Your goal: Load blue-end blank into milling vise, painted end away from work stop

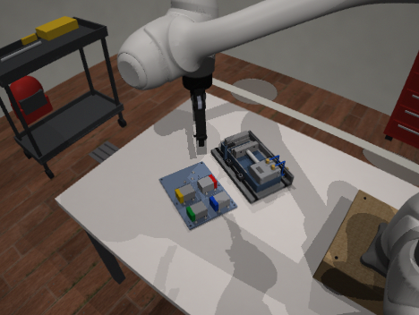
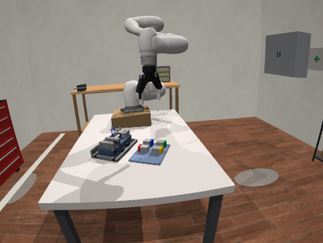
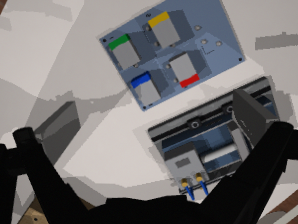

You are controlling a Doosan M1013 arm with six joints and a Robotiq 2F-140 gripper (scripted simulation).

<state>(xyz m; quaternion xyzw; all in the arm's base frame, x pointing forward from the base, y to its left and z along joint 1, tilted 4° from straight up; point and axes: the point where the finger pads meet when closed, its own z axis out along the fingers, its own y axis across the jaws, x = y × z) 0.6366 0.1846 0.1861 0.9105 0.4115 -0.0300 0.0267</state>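
The blue-ended blank lies 29 cm below my hand, 6 cm behind it and 3 cm to the right of it. The rest, counted from my hand: red-ended blank (29 cm below, 6 cm to the right, 3 cm ahead); yellow-ended blank (29 cm below, 5 cm ahead, 3 cm to the left); green blank (29 cm below, 6 cm to the left, 3 cm behind).
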